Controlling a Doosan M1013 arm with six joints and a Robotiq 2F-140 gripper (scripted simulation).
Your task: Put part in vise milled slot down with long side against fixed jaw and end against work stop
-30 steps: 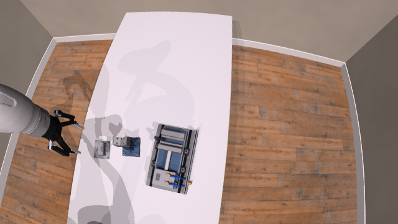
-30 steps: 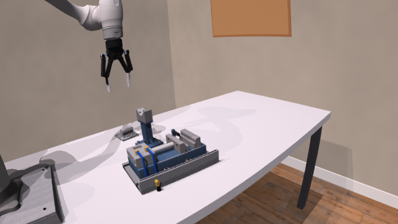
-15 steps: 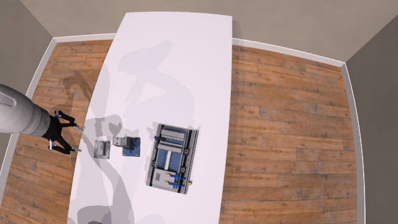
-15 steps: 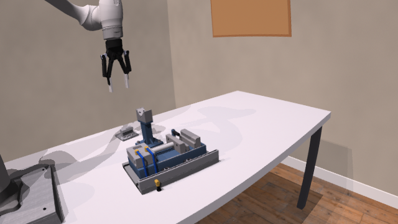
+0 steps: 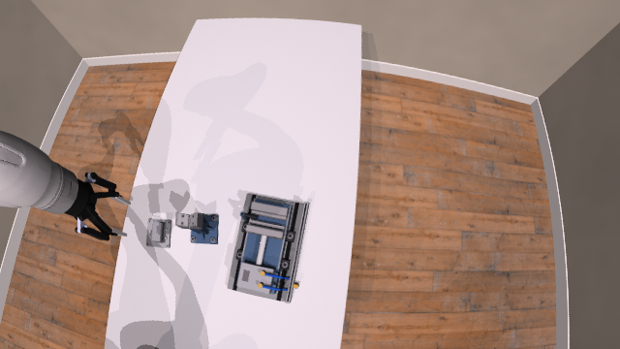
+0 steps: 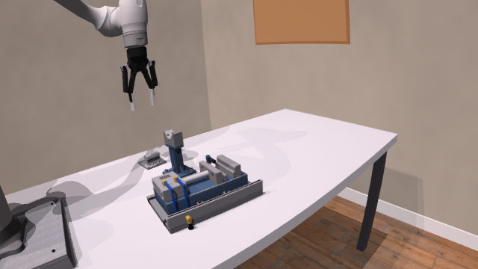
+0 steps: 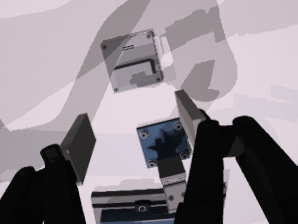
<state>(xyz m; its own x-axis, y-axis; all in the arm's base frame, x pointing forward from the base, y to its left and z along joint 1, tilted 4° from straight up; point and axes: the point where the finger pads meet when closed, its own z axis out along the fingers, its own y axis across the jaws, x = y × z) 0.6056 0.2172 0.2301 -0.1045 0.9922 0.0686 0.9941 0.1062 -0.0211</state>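
My gripper is now 1 cm to the left of the part and 23 cm above it. The rest, counted from my hand: blue post: 4 cm ahead, 15 cm to the right, 20 cm below; infeed plate: 1 cm to the left, 26 cm below; cylinder rod: 1 cm behind, 35 cm to the right, 18 cm below.
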